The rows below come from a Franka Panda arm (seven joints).
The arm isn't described. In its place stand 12 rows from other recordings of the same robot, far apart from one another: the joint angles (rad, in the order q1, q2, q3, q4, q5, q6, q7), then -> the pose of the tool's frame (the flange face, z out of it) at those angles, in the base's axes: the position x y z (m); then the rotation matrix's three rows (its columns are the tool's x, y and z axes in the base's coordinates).
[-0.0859 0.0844 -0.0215 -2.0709 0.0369 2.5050 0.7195] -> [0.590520, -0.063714, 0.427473], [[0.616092, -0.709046, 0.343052], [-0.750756, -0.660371, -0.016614], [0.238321, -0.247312, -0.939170]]
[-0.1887 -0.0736 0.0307 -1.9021 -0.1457 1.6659 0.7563] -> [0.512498, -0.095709, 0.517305], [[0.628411, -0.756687, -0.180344], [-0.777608, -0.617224, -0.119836], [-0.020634, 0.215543, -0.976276]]
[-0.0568 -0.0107 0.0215 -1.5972 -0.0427 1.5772 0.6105] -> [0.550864, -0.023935, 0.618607], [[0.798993, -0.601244, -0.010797], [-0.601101, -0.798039, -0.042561], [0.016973, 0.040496, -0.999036]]
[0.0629 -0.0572 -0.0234 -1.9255 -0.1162 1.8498 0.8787] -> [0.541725, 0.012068, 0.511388], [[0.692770, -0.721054, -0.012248], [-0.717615, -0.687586, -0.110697], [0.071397, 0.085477, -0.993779]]
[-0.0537 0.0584 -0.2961 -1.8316 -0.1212 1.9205 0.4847] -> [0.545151, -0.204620, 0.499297], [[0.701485, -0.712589, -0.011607], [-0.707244, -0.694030, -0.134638], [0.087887, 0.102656, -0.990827]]
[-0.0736 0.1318 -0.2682 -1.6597 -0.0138 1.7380 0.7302] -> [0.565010, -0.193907, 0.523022], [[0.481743, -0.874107, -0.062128], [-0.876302, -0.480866, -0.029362], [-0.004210, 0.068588, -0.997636]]
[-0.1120 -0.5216 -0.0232 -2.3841 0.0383 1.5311 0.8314] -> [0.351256, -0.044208, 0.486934], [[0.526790, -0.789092, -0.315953], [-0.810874, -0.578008, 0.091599], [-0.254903, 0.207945, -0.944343]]
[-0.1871 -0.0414 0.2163 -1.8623 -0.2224 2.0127 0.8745] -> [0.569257, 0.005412, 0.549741], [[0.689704, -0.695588, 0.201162], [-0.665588, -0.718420, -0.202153], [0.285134, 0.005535, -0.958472]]
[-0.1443 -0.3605 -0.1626 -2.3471 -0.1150 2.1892 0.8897] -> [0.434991, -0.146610, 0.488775], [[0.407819, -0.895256, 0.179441], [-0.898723, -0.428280, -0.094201], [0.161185, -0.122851, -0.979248]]
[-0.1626 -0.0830 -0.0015 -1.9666 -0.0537 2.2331 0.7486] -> [0.558231, -0.094107, 0.544725], [[0.582917, -0.741932, 0.331278], [-0.760933, -0.641442, -0.097639], [0.284937, -0.195165, -0.938468]]
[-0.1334 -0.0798 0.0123 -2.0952 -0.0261 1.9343 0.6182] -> [0.514251, -0.064293, 0.450134], [[0.743602, -0.663407, -0.083353], [-0.666606, -0.745251, -0.015409], [-0.051897, 0.067022, -0.996401]]
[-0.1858 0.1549 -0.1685 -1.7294 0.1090 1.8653 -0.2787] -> [0.573731, -0.197826, 0.485369], [[0.994320, -0.105649, 0.012859], [-0.106336, -0.991208, 0.078735], [0.004428, -0.079655, -0.996813]]
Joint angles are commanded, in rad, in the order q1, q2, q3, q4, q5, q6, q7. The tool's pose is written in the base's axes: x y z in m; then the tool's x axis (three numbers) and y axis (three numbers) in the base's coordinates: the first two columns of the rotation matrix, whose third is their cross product. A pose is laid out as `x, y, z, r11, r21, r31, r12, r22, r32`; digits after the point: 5 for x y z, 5 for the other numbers.
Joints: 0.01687 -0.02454 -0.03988 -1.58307 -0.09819 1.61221 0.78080
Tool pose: 0.55091, -0.02309, 0.63649, 0.69225, -0.71379, 0.10627, -0.71983, -0.69345, 0.03133
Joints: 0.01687 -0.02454 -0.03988 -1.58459 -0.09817 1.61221 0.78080
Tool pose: 0.55089, -0.02309, 0.63576, 0.69242, -0.71379, 0.10518, -0.71978, -0.69345, 0.03238
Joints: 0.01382 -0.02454 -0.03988 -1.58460 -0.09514 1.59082 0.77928
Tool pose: 0.54861, -0.02459, 0.63376, 0.69194, -0.71659, 0.08788, -0.72140, -0.69103, 0.04535
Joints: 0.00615 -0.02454 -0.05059 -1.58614 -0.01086 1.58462 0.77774
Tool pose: 0.54779, -0.02587, 0.63200, 0.68038, -0.73249, 0.02313, -0.73251, -0.68069, -0.00928
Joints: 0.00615 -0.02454 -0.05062 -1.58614 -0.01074 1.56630 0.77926
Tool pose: 0.54585, -0.02581, 0.63036, 0.67942, -0.73368, 0.01000, -0.73373, -0.67943, 0.00348
